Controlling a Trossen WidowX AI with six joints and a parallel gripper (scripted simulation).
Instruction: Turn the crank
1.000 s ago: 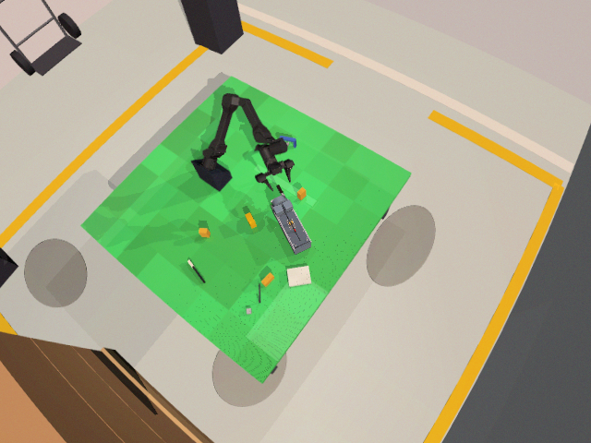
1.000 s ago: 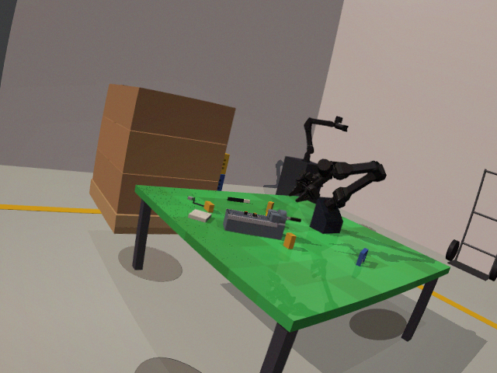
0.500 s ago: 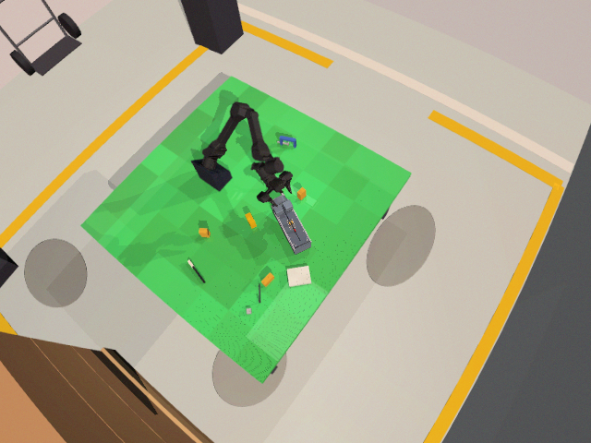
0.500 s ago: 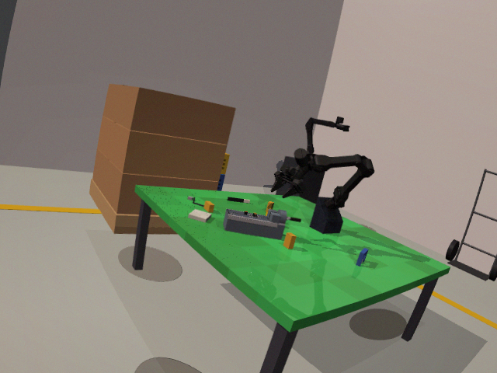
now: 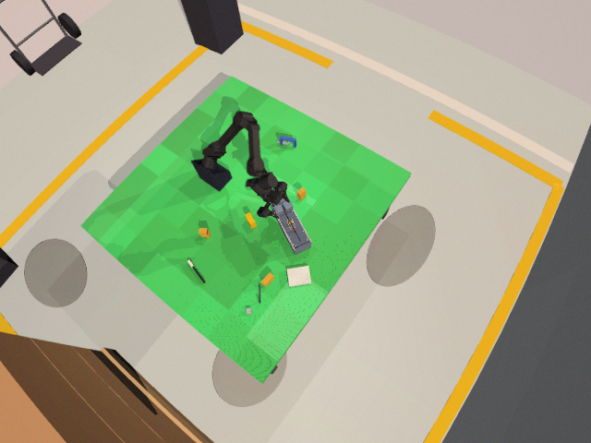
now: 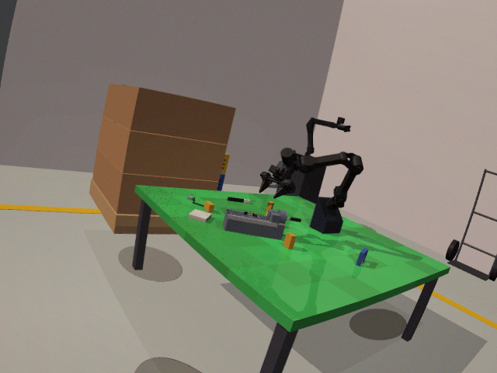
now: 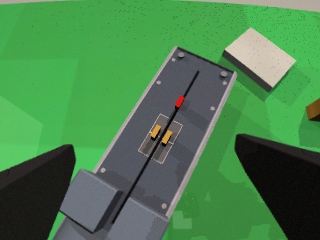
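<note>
My gripper tip is now 110 mm past the dark handle, 110 mm to the right of it and 80 mm above it. The rest, counted from my gripper tip: grey piece: 100 mm ahead, 450 mm to the right, 170 mm below; red pointer: 70 mm ahead, 30 mm to the right, 100 mm below; white pad: 200 mm ahead, 190 mm to the right, 170 mm below.
</note>
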